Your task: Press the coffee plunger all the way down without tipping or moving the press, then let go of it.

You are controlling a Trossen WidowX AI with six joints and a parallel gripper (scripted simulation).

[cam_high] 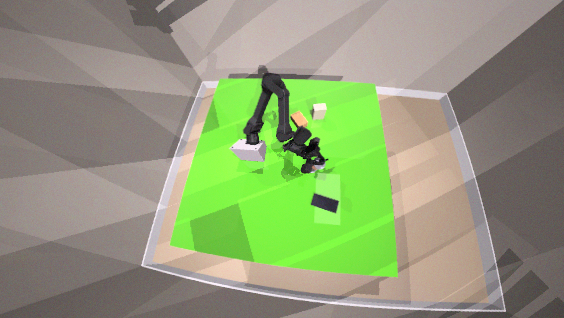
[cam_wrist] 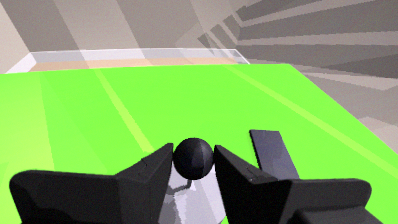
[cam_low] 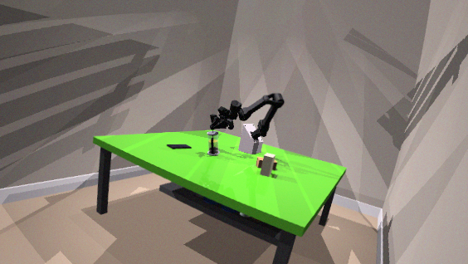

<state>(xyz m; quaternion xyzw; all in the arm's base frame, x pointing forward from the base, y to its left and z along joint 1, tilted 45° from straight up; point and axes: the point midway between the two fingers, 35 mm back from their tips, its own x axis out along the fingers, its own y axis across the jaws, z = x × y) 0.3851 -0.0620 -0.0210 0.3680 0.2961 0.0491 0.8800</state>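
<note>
Right now my gripper tip is 10 mm past the coffee press, 20 mm to the right of it and 90 mm above it. From my gripper tip the other things lie so: dark flat slab 60 mm ahead, 190 mm to the right, 170 mm below; orange block 170 mm behind, 320 mm to the left, 150 mm below.
</note>
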